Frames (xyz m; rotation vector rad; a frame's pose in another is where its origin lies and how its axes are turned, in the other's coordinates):
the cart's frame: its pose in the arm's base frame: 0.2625 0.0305 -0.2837 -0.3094 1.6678 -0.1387
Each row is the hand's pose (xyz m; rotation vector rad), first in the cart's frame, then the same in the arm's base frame.
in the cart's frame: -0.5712 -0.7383 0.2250 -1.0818 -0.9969 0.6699
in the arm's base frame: 0.6273 -0.4932 0.4337 -0.4832 0.6275 1.2582
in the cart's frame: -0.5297 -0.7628 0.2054 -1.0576 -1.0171 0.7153
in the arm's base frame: 0.6070 -0.5301 0.4031 -0.4328 0.6096 1.2681
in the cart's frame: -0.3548 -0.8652 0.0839 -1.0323 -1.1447 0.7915
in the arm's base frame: 0.4829 -0.6882 0.2788 -0.3535 0.4810 1.2926
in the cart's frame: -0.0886 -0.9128 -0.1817 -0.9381 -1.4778 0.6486
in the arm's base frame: 0.2013 -0.8327 0.0702 -0.3846 0.1745 1.1319
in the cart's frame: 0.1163 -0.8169 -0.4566 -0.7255 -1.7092 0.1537
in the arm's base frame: -0.1011 -0.8236 -0.1175 -0.5881 -0.0365 0.7002
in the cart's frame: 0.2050 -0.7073 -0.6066 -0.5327 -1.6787 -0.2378
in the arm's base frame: -0.2708 -0.7575 -0.2133 -0.7425 -0.0385 0.3384
